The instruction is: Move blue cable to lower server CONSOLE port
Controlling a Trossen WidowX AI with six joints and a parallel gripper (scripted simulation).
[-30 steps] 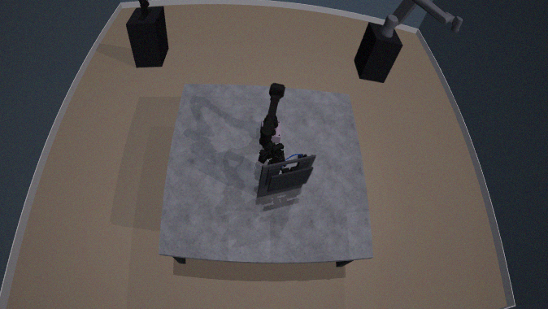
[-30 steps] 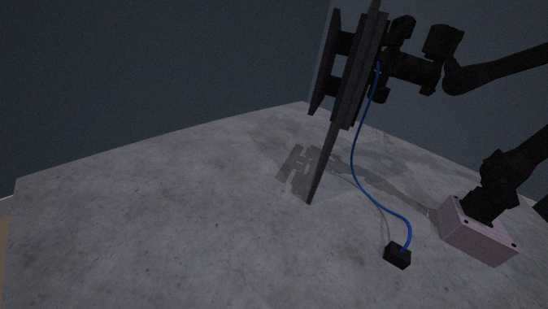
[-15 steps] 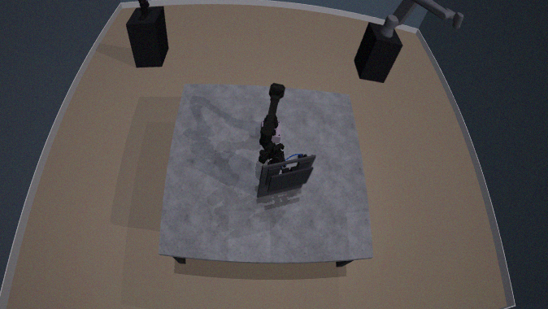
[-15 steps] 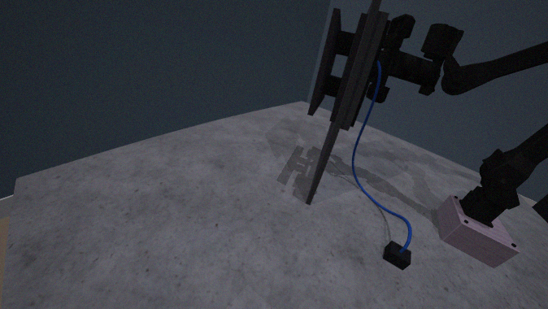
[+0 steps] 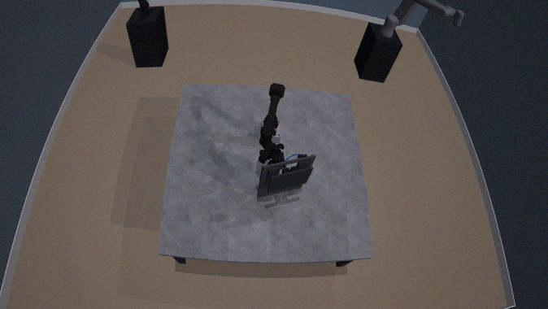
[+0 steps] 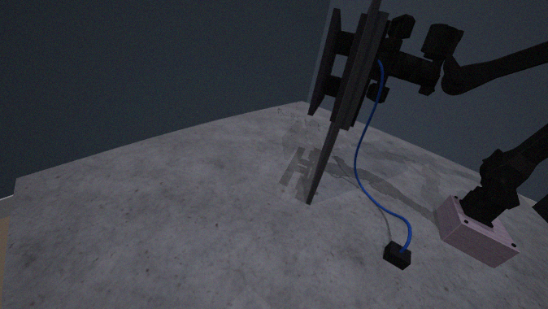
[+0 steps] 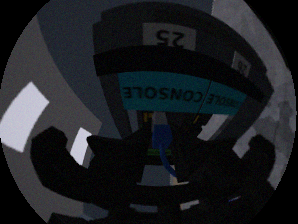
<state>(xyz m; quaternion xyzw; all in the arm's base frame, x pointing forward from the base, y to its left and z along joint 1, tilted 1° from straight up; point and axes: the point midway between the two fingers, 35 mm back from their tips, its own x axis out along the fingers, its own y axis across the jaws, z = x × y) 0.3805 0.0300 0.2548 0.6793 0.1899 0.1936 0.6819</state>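
Right now the blue plug is right at my gripper tip. Round my gripper tip: black block 300 mm below, 250 mm behind, 160 mm to the left.
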